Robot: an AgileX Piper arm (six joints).
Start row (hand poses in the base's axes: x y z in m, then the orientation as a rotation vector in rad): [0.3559 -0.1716 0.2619 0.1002 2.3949 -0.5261]
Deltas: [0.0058 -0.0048 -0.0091 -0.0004 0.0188 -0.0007]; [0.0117 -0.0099 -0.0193 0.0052 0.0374 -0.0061]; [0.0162 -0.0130 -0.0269 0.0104 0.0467 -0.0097]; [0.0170 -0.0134 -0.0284 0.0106 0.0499 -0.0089]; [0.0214 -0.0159 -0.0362 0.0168 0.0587 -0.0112]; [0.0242 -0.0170 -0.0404 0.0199 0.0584 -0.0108]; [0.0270 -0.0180 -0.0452 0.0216 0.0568 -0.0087]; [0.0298 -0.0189 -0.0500 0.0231 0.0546 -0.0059]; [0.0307 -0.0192 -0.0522 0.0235 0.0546 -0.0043]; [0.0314 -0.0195 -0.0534 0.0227 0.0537 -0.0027]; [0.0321 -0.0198 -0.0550 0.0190 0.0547 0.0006]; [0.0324 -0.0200 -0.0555 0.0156 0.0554 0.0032]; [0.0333 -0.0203 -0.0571 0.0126 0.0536 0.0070]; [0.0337 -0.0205 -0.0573 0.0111 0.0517 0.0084]
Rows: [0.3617 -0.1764 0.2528 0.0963 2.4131 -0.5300]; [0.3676 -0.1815 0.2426 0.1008 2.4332 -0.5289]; [0.3721 -0.1846 0.2350 0.1052 2.4440 -0.5259]; [0.3729 -0.1850 0.2335 0.1036 2.4471 -0.5258]; [0.3773 -0.1875 0.2257 0.1070 2.4576 -0.5208]; [0.3801 -0.1886 0.2215 0.1080 2.4581 -0.5168]; [0.3829 -0.1896 0.2167 0.1065 2.4569 -0.5135]; [0.3857 -0.1905 0.2119 0.1043 2.4550 -0.5101]; [0.3866 -0.1908 0.2097 0.1026 2.4550 -0.5088]; [0.3873 -0.1911 0.2085 0.1005 2.4538 -0.5089]; [0.3880 -0.1914 0.2069 0.0946 2.4535 -0.5120]; [0.3883 -0.1916 0.2064 0.0897 2.4530 -0.5150]; [0.3892 -0.1919 0.2048 0.0842 2.4501 -0.5165]; [0.3896 -0.1921 0.2046 0.0823 2.4478 -0.5174]
